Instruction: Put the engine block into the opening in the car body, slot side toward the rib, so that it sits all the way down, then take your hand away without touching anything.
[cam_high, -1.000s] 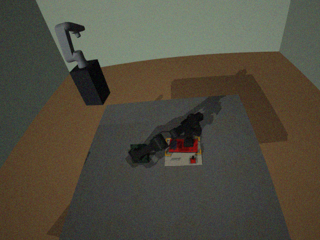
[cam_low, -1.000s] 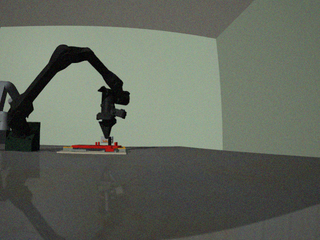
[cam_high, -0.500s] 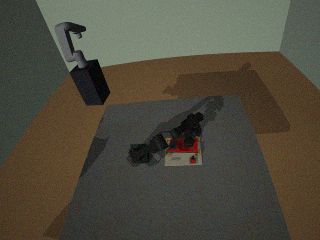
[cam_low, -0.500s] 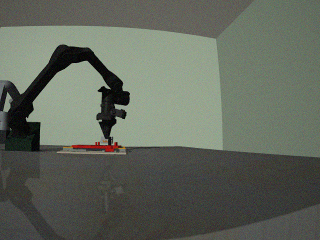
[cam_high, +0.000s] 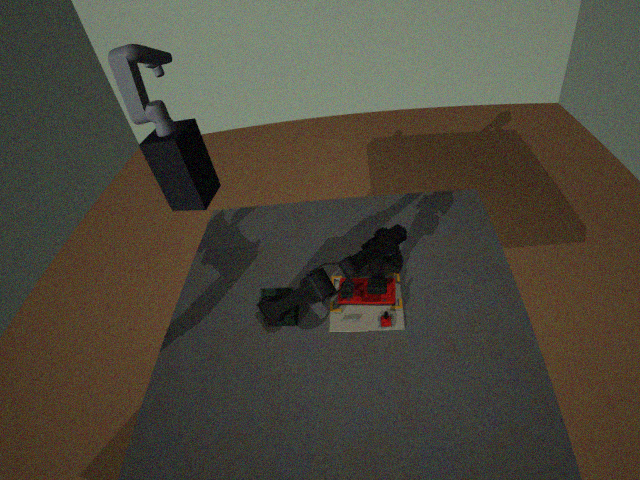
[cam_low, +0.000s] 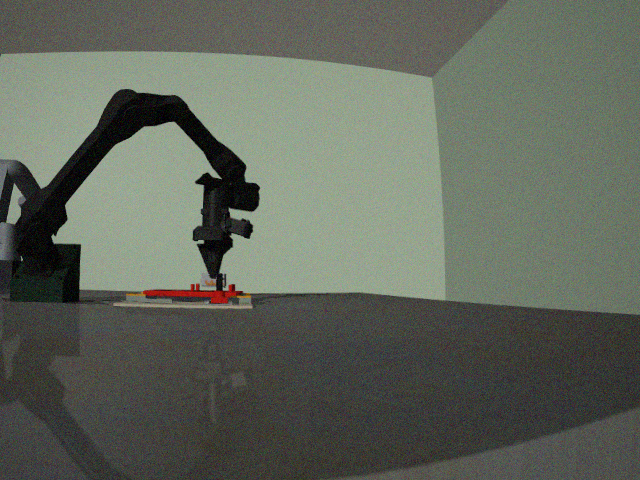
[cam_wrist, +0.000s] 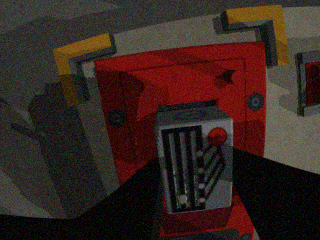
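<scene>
Now: gripper tip 1 cm above the engine block.
</scene>
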